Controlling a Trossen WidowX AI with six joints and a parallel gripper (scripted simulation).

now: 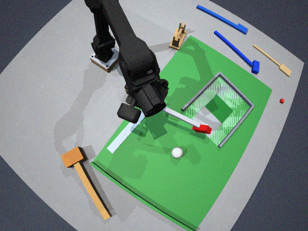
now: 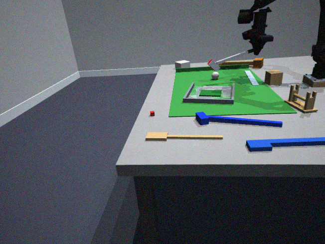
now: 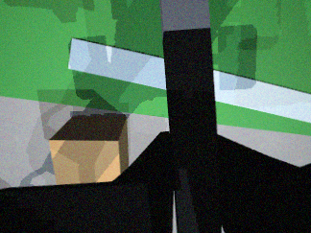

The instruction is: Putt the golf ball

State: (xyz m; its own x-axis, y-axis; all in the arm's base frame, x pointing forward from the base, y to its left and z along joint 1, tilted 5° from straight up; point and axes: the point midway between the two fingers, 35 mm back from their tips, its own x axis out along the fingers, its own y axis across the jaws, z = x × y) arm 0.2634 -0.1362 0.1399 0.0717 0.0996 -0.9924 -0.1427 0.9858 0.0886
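The white strip lies 50 mm to the right of my gripper tip and 130 mm below it. The rest, counted from my gripper tip: white golf ball (200 mm ahead, 70 mm to the right, 110 mm below); tan cube (70 mm behind, 70 mm to the left, 110 mm below); red putter (120 mm ahead, 20 mm to the left).
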